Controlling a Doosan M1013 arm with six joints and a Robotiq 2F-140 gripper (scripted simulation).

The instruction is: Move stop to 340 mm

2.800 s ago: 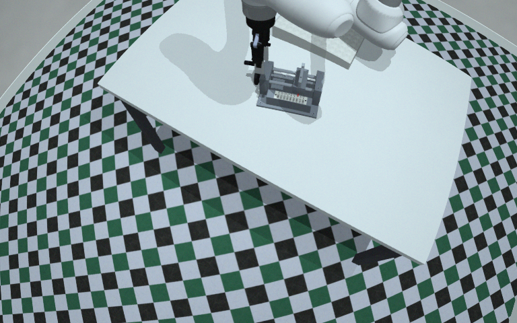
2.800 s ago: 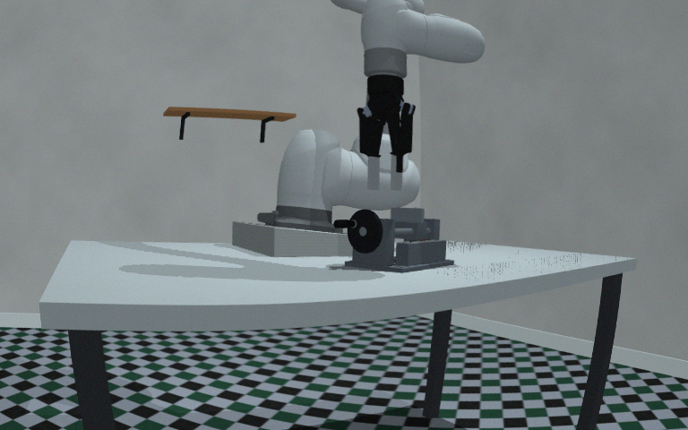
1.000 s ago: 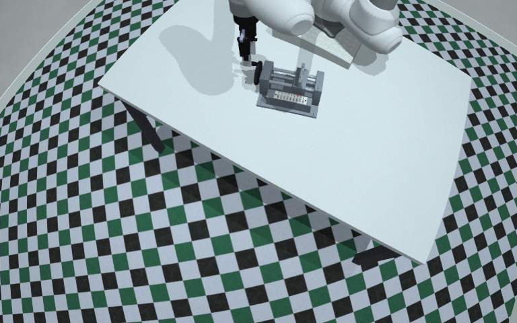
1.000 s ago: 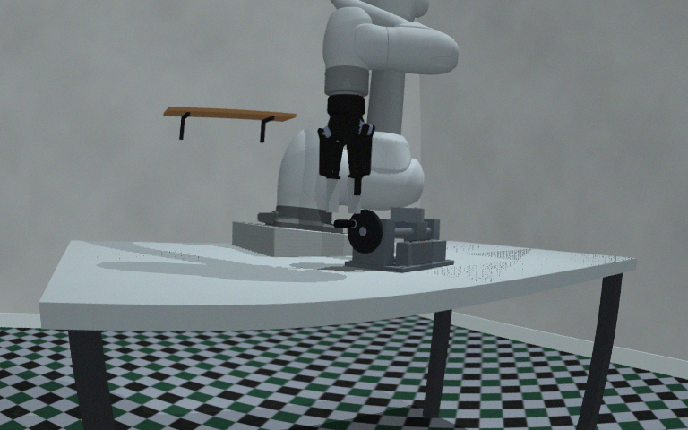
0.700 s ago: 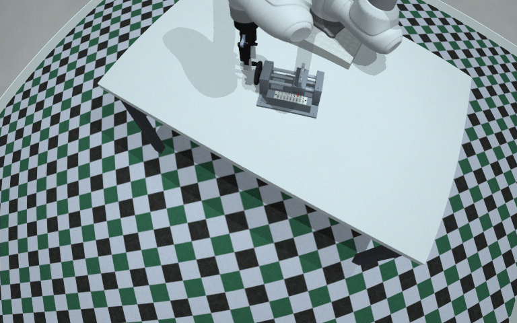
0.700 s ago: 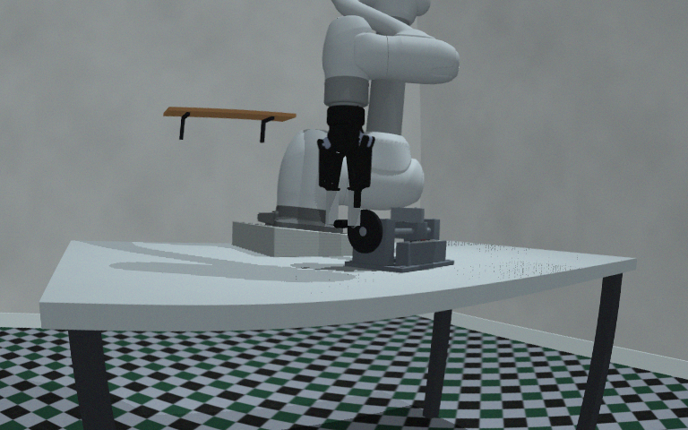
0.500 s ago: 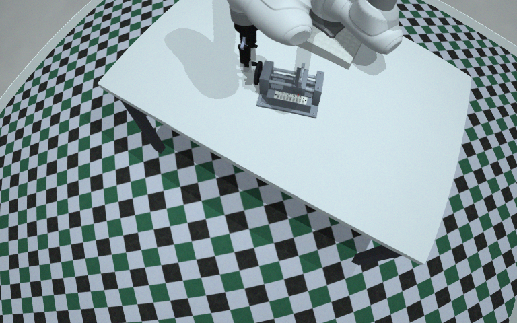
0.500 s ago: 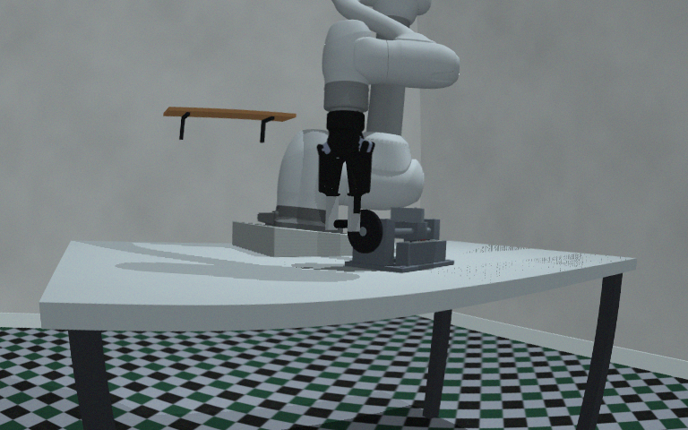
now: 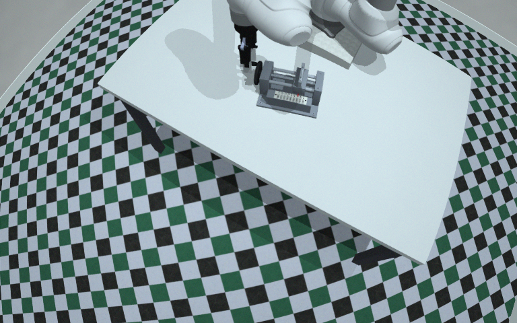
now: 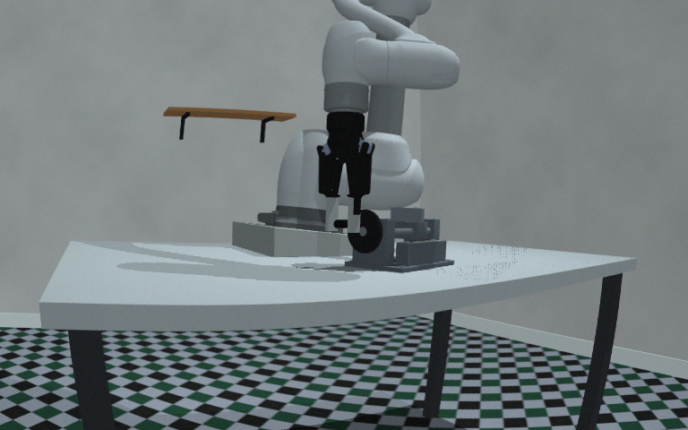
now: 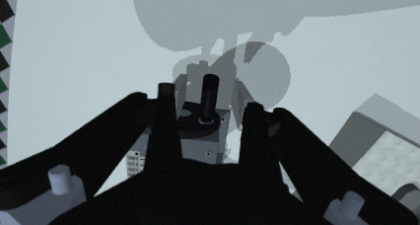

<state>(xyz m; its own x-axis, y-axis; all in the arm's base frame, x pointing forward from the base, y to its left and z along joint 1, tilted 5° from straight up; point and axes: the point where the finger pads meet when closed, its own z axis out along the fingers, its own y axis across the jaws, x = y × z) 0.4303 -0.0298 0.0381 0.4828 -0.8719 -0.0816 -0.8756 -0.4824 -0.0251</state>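
My gripper is now 2 cm to the right of the black handwheel and 2 cm above it. From my hand the other things lie so: sliding stop block: 5 cm behind, 17 cm to the left, 1 cm below.
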